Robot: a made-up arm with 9 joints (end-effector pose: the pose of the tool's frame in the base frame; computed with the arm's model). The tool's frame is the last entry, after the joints. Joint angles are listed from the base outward.
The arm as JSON. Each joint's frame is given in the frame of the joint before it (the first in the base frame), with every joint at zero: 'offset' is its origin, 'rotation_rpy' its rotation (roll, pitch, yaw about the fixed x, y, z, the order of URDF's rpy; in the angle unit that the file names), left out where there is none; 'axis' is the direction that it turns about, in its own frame. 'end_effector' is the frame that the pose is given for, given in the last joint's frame.
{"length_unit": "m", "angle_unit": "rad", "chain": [
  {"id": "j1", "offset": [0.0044, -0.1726, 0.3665], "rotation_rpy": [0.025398, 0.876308, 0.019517], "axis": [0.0, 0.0, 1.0]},
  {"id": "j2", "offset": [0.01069, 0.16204, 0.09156], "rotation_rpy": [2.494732, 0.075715, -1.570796], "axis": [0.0, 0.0, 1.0]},
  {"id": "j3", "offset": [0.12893, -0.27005, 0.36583], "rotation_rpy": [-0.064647, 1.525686, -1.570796], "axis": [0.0, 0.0, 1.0]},
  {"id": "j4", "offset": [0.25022, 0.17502, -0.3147], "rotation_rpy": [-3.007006, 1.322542, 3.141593], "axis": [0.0, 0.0, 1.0]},
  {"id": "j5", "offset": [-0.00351, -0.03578, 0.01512], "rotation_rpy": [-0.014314, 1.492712, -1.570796], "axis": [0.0, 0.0, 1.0]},
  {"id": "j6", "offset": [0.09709, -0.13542, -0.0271], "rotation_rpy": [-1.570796, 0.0, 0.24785], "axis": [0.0, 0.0, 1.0]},
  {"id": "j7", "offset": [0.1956, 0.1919, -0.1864], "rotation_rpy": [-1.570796, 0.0, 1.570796], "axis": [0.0, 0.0, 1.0]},
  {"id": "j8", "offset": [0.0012, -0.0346, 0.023], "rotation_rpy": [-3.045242, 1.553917, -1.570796], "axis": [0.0, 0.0, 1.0]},
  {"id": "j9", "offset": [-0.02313, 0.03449, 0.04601], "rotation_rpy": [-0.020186, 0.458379, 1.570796], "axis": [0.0, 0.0, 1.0]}
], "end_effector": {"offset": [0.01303, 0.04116, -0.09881], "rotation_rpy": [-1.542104, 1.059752, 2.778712]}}
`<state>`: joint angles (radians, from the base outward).
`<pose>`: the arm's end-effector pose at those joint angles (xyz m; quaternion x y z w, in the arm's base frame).
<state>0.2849 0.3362 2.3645 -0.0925 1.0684 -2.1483 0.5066 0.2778 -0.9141</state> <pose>-0.2155 -0.1561 0.4933 -0.7923 -0.0274 -0.6077 0.0476</pose>
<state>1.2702 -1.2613 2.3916 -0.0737 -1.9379 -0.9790 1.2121 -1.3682 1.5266</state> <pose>-0.8922 -0.3217 -0.0398 0.1797 -0.6739 -0.6678 0.2599</pose>
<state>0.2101 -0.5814 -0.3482 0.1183 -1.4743 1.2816 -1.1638 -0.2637 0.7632</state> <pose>0.3612 -0.1154 0.3397 -0.0827 0.9742 -0.0979 0.1858</pose>
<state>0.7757 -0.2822 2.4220 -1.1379 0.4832 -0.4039 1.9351 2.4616 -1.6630</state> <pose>-0.5007 -0.0410 0.6968 -0.8312 -0.2328 -0.5049 0.0066</pose>
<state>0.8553 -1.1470 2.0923 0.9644 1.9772 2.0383 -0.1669 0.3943 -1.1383</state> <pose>-0.5173 -0.2901 0.4403 -0.2324 0.3609 0.3450 0.8347</pose>
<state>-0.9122 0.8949 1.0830 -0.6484 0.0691 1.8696 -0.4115 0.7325 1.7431</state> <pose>-0.4839 0.2003 0.8660 0.8210 0.5669 -0.0649 0.0183</pose>
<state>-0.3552 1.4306 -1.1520 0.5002 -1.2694 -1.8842 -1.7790 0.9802 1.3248</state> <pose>-0.1752 -0.0340 -0.0099 0.7384 0.5782 -0.1261 0.3234</pose>
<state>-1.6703 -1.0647 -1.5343 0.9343 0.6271 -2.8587 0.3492 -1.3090 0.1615</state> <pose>-0.1067 0.0678 0.0915 0.0032 -0.6337 -0.2421 0.7347</pose>
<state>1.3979 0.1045 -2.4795 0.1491 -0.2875 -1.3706 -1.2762 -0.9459 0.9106</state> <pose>-0.4652 -0.1493 0.1753 0.6459 -0.5030 0.5356 0.2075</pose>
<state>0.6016 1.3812 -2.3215 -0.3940 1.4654 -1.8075 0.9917 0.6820 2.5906</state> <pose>-0.3832 -0.2245 0.7573 -0.0710 -0.7283 -0.6808 0.0311</pose>
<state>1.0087 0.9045 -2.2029 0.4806 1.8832 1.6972 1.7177 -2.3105 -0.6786</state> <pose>0.0168 -0.0992 0.3543 0.4146 0.0652 -0.8381 0.3486</pose>
